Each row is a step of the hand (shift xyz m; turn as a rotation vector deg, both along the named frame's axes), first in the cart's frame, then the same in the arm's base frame.
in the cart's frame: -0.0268 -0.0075 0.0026 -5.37 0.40 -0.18
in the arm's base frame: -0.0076 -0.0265 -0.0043 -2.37 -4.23 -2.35
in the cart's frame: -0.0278 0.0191 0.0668 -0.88 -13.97 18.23
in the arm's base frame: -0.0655 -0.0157 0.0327 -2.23 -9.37 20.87
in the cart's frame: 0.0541 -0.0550 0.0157 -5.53 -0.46 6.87
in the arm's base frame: 0.0495 0.0136 0.0597 -6.21 -5.18 3.55
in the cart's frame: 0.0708 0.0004 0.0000 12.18 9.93 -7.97
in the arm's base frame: 0.0289 0.0590 0.0263 3.28 16.01 -6.59
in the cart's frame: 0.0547 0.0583 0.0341 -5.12 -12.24 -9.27
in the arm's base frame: -0.0376 0.0761 0.0186 11.81 -10.60 -3.18
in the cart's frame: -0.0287 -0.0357 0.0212 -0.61 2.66 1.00
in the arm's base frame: -0.0010 -0.0447 0.0235 -2.65 0.92 -0.75
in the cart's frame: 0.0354 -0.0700 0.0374 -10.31 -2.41 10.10
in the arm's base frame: 0.0385 -0.0113 0.0771 -8.86 -10.39 5.26
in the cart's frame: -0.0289 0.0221 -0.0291 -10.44 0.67 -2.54
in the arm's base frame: -0.0088 -0.0103 -0.0446 -3.19 -8.17 -6.24
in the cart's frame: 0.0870 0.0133 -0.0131 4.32 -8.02 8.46
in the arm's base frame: 0.0350 0.0803 0.0158 1.95 -1.27 12.21
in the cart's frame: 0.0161 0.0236 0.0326 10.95 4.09 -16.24
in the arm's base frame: -0.0293 0.0249 0.0200 11.78 12.15 -10.67
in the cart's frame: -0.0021 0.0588 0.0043 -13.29 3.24 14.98
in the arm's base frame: -0.0430 0.0307 -0.0263 -16.89 -9.96 5.20
